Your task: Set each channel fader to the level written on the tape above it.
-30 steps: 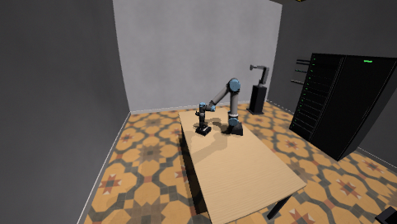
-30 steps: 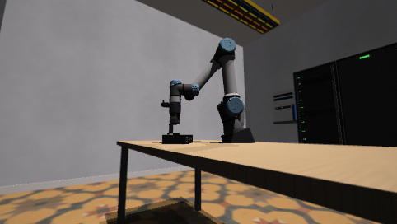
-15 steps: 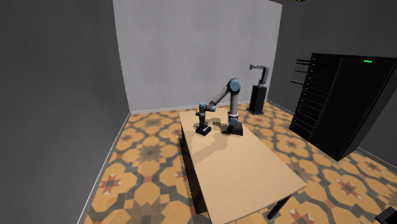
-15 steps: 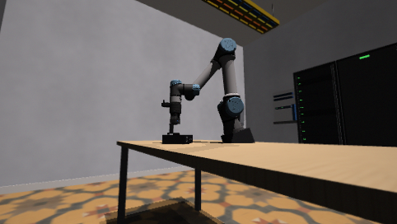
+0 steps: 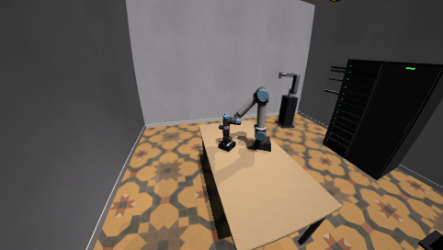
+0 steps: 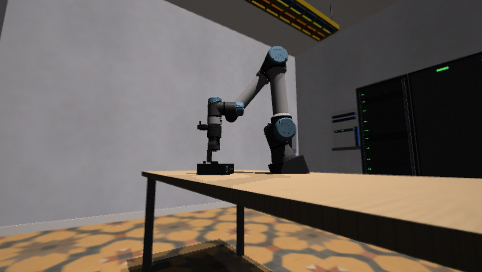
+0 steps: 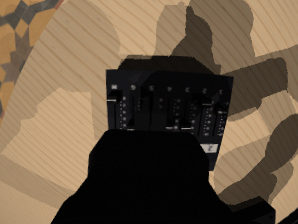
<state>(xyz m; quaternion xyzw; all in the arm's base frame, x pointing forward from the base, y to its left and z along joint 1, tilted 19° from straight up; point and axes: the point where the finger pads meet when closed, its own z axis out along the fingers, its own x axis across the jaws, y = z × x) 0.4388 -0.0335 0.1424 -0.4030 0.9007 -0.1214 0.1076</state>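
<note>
My gripper is now 40 mm short of the master fader cap, 30 mm to the right of it and 10 mm above it.
</note>
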